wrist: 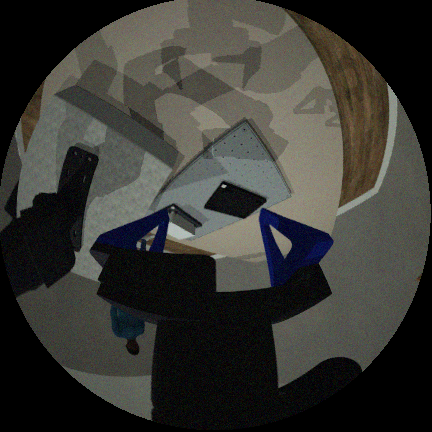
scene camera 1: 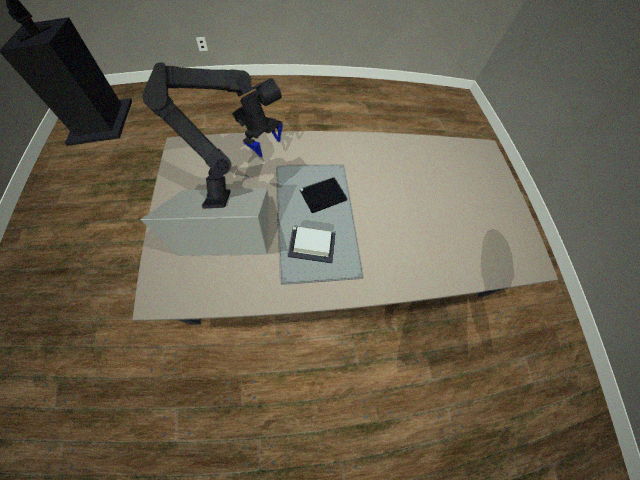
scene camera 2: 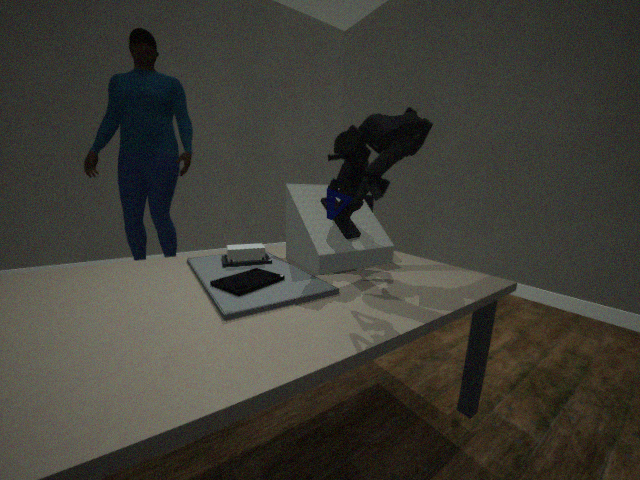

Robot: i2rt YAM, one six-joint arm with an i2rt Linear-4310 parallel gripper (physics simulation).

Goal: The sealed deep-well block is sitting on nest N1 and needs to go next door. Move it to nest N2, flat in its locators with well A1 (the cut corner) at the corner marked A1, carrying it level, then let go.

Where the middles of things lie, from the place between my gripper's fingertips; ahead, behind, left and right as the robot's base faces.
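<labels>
Black nest (scene camera 2: 242, 283): my gripper is 170 mm above it, 200 mm short of it and 100 mm to the left of it. Grey perforated plate (scene camera 1: 293, 211): 190 mm below my gripper, 160 mm ahead of it, 200 mm to the right of it. White block (scene camera 1: 308, 241): 150 mm below my gripper, 130 mm ahead of it, 320 mm to the right of it.
</labels>
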